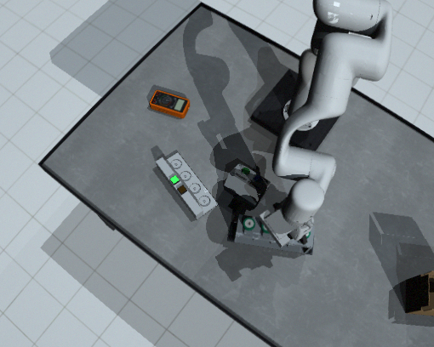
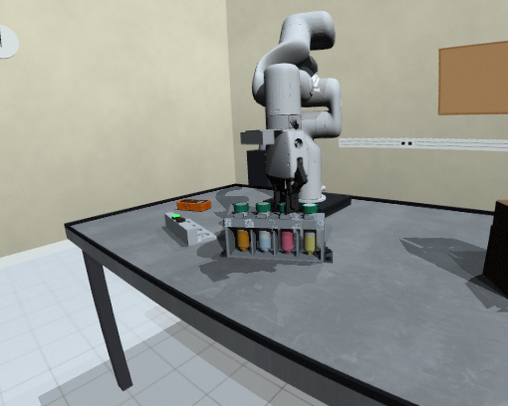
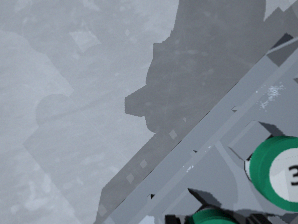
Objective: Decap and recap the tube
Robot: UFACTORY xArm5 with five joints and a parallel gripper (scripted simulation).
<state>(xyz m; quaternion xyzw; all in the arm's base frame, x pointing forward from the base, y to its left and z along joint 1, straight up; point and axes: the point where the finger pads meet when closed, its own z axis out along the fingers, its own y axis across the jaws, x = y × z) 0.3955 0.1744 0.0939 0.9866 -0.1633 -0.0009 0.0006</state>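
Right now the tube 2's threaded neck is 10 mm below my hand. Also, from my hand: key housing 80 mm behind, 180 mm to the right, 80 mm below; green key 100 mm behind, 200 mm to the right, 60 mm below; blue key 100 mm behind, 160 mm to the right, 60 mm below.
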